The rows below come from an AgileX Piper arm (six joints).
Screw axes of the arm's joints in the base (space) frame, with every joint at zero. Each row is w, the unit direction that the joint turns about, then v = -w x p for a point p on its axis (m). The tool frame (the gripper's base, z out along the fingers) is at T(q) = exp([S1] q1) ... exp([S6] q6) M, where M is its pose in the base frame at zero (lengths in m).
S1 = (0, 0, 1, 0, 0, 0)
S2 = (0, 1, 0, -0.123, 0, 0)
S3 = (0, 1, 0, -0.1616, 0, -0.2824)
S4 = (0.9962, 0, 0.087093, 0, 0.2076, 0)
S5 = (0, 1, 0, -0.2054, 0, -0.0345)
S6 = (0.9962, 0, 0.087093, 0, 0.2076, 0)
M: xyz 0.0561 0 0.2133 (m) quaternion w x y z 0.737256 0 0.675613 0
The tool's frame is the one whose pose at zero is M.
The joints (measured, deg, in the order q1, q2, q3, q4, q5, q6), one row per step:
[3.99 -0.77 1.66 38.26 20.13 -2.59]
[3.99 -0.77 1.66 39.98 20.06 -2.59]
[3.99 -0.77 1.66 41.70 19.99 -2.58]
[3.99 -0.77 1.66 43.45 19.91 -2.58]
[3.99 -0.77 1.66 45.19 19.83 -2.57]
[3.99 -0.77 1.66 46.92 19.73 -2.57]
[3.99 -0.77 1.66 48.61 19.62 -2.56]
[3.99 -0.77 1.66 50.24 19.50 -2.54]
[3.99 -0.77 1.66 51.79 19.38 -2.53]
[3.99 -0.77 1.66 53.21 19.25 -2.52]
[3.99 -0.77 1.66 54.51 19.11 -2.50]
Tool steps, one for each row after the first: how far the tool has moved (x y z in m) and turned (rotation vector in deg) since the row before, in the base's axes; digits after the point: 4 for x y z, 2 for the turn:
[-0.0001 0.0007 0.0007 1.72 0.07 0.08]
[-0.0001 0.0006 0.0007 1.73 0.07 0.08]
[-0.0001 0.0006 0.0007 1.75 0.06 0.07]
[-0.0001 0.0006 0.0007 1.75 0.07 0.07]
[0.0000 0.0005 0.0008 1.73 0.05 0.05]
[0.0000 0.0005 0.0008 1.70 0.05 0.04]
[0.0000 0.0004 0.0008 1.65 0.04 0.02]
[0.0000 0.0004 0.0008 1.56 0.04 0.02]
[0.0000 0.0003 0.0007 1.44 0.02 0.00]
[0.0000 0.0002 0.0007 1.33 0.02 -0.02]

